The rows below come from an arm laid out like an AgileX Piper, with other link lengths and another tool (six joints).
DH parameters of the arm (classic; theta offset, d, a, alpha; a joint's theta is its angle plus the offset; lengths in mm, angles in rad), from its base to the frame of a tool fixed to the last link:
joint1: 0 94.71 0 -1.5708
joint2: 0.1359 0 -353.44 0
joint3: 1.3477 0 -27.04 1.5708
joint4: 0 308.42 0 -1.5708
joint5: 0 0 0 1.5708
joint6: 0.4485 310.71 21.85 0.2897
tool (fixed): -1.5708 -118.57 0 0
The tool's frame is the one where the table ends.
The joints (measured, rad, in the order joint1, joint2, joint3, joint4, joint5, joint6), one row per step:
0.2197, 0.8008, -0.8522, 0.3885, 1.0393, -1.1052
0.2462, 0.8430, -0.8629, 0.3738, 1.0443, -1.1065
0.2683, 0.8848, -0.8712, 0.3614, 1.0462, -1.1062
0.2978, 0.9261, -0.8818, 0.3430, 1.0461, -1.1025
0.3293, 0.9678, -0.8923, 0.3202, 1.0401, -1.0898
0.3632, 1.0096, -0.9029, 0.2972, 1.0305, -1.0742
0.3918, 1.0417, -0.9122, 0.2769, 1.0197, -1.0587
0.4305, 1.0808, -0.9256, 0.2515, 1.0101, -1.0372
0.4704, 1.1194, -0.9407, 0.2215, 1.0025, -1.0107
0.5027, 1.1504, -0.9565, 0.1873, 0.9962, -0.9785
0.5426, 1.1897, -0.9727, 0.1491, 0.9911, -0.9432
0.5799, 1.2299, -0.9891, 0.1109, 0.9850, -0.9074
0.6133, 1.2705, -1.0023, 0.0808, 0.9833, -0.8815
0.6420, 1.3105, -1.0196, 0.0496, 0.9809, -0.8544
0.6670, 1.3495, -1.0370, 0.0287, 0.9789, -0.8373
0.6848, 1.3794, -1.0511, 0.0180, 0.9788, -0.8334
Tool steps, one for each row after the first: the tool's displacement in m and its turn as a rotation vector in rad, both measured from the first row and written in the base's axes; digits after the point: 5 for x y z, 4 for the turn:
0.00545, 0.00388, -0.00536, -0.0234, 0.0312, 0.0275
0.01134, 0.00773, -0.01144, -0.0442, 0.0623, 0.0490
0.01688, 0.01240, -0.01716, -0.0689, 0.0882, 0.0743
0.02327, 0.01766, -0.02312, -0.0931, 0.1112, 0.0927
0.02971, 0.02410, -0.02920, -0.1163, 0.1309, 0.1106
0.03499, 0.02986, -0.03365, -0.1344, 0.1415, 0.1232
0.04020, 0.03809, -0.03885, -0.1572, 0.1549, 0.1419
0.04497, 0.04657, -0.04398, -0.1830, 0.1669, 0.1586
0.04990, 0.05303, -0.04736, -0.2071, 0.1720, 0.1632
0.05449, 0.06164, -0.05327, -0.2382, 0.1821, 0.1738
0.05948, 0.07049, -0.05959, -0.2691, 0.1900, 0.1816
0.06280, 0.07904, -0.06752, -0.3008, 0.2031, 0.1950
0.06756, 0.08733, -0.07414, -0.3302, 0.2104, 0.2025
0.07156, 0.09615, -0.08060, -0.3543, 0.2180, 0.2147
0.07404, 0.10311, -0.08555, -0.3723, 0.2236, 0.2305

